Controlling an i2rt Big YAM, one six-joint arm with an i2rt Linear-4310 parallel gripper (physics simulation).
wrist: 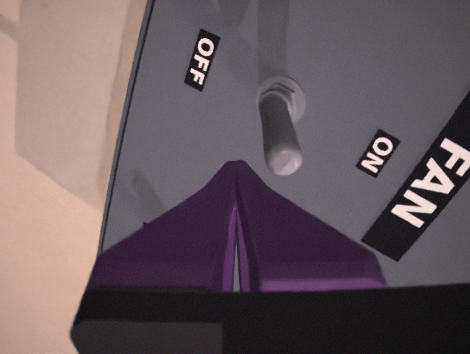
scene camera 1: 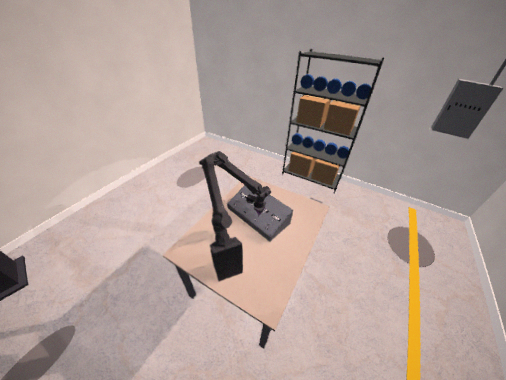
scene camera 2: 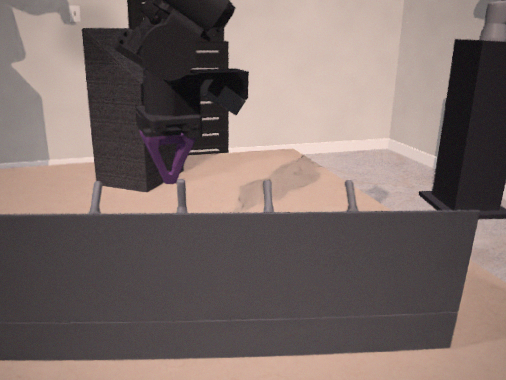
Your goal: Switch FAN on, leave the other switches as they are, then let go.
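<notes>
Gripper [scene camera 2: 170,183], [wrist: 235,176] in sight. Dark grey switch box [scene camera 2: 121,286], [wrist: 371,97], [scene camera 1: 279,215] in sight too.
</notes>
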